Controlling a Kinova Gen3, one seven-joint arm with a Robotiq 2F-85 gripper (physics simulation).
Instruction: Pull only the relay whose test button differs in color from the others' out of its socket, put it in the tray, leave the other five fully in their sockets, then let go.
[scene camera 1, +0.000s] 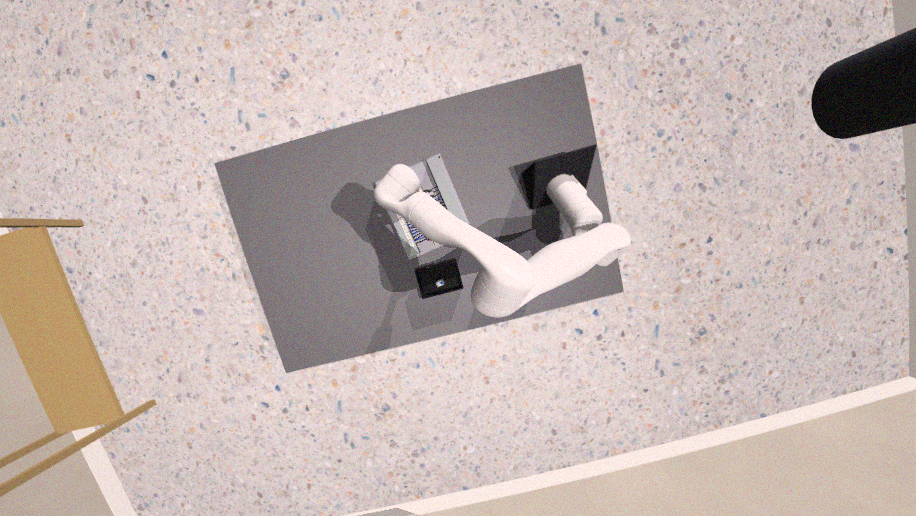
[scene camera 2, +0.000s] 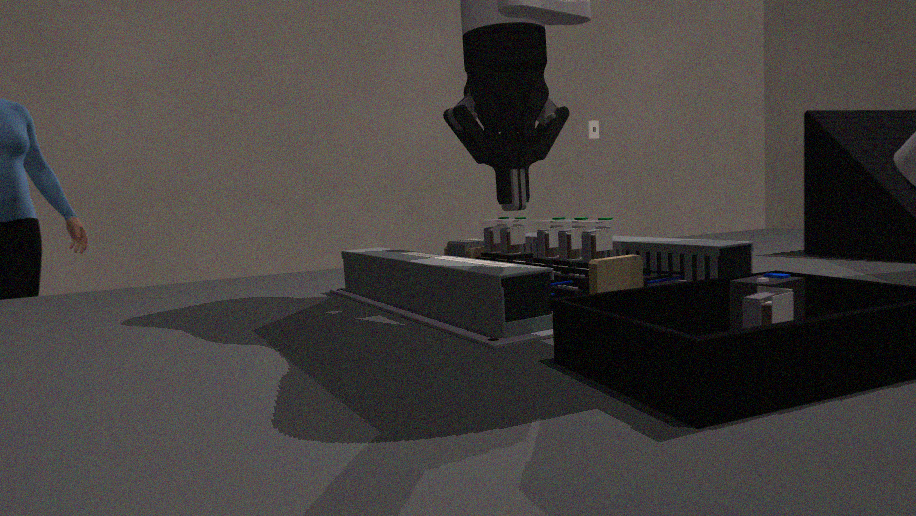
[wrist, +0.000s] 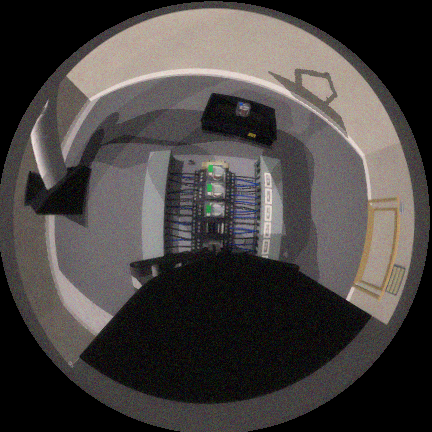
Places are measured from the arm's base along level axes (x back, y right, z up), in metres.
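Pixels of known places: gripper, fingertip midpoint: (scene camera 2: 514, 210) (wrist: 212, 250); arm's base at its link origin: (scene camera 1: 559, 185) (wrist: 56, 179).
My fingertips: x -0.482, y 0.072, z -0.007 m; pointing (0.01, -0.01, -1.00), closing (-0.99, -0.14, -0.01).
Note:
Ahead of a thing's pixels: the offset from my fingertips to its top centre.
The relay with the blue test button {dx -0.018, dy -0.300, dz -0.030 m} (scene camera 1: 439, 282) (scene camera 2: 769, 304) (wrist: 243, 109) stands in the black tray {dx -0.017, dy -0.287, dz -0.041 m} (scene camera 2: 631, 362) (wrist: 220, 128). Several relays with green buttons stand in the socket row in scene camera 2; the nearest relay {dx +0.015, dy -0.112, dz -0.007 m} (scene camera 2: 590, 244) is at the row's right end. In the wrist view three of them show, the middle relay {dx +0.011, dy -0.084, dz -0.007 m} (wrist: 215, 190) among them, and below them is an empty socket {dx +0.006, dy -0.041, dz -0.044 m} (wrist: 215, 228). The rest of the row is hidden by the gripper there. My gripper (scene camera 2: 513, 206) is shut and empty, pointing down a little above the relay tops. It is apart from the tray.
Grey wire ducts {dx -0.099, dy -0.023, dz -0.034 m} (scene camera 2: 442, 285) {dx +0.102, dy +0.004, dz -0.034 m} (wrist: 156, 205) (wrist: 274, 200) flank the socket row, with blue and black wires between. A tan end block {dx +0.017, dy -0.131, dz -0.036 m} (scene camera 2: 615, 274) closes the row near the tray. The black arm mount (scene camera 1: 580, 163) (scene camera 2: 852, 192) stands on the table. A person (scene camera 2: 16, 173) stands behind.

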